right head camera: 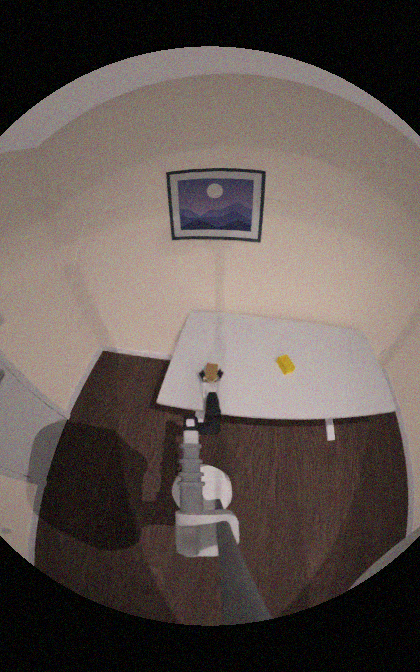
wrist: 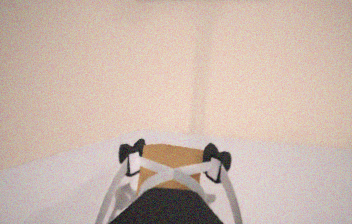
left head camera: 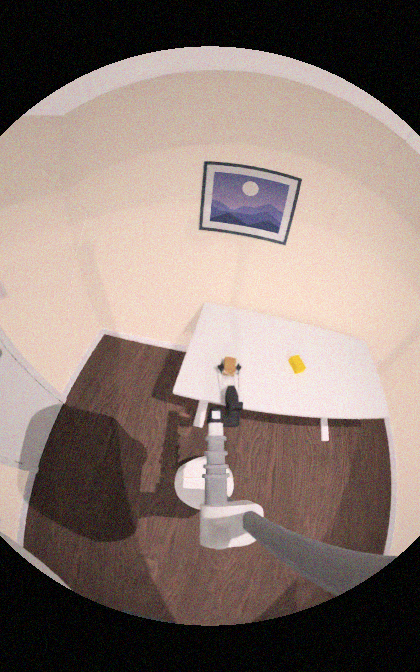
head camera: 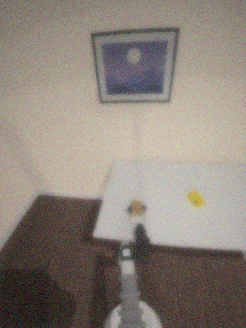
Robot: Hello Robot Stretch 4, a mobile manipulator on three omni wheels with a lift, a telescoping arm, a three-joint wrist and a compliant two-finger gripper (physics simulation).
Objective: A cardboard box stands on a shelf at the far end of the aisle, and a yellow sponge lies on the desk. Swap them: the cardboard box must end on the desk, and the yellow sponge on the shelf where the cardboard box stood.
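Frame: origin at the robot's base, x back, y right, z up, level; millimetres.
Seen in the pictures: gripper, fingertip midpoint: (wrist: pixel 176 153) (left head camera: pixel 229 363) (head camera: pixel 136 205); robot's base, link origin: (left head camera: pixel 202 481).
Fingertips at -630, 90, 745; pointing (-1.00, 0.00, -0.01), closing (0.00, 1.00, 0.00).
Pixels of each thing's top centre, then the offset from my fingertips to it, as dx, dy, dz. Level surfaces: height alone.
- orange-brown cardboard box, top centre: (wrist: pixel 177 141) (left head camera: pixel 229 362) (head camera: pixel 137 204) +7, +0, +16
- white desk, surface height: dz -53
- yellow sponge, top centre: (left head camera: pixel 298 361) (head camera: pixel 196 197) -25, +429, -8
My gripper (head camera: pixel 137 209) (left head camera: pixel 229 368) (right head camera: pixel 211 374) (wrist: pixel 176 153) is shut on the orange-brown cardboard box (head camera: pixel 137 205) (left head camera: pixel 229 363) (right head camera: pixel 211 369) (wrist: pixel 170 151), one finger at each side. The box is low over the left part of the white desk (head camera: pixel 165 225) (left head camera: pixel 340 390) (right head camera: pixel 325 395) (wrist: pixel 300 195); whether its base touches the top is hidden. The yellow sponge (head camera: pixel 196 199) (left head camera: pixel 297 364) (right head camera: pixel 285 364) lies on the desk to the right of the box, apart from it. The shelf does not show in these views.
The telescoping arm (left head camera: pixel 216 465) (right head camera: pixel 191 465) reaches over the desk's front edge. A wall stands behind the desk, with a framed picture (head camera: pixel 135 75) (left head camera: pixel 250 205) (right head camera: pixel 215 207) high on it. A desk leg (left head camera: pixel 324 429) (right head camera: pixel 330 430) shows below the front edge at the right.
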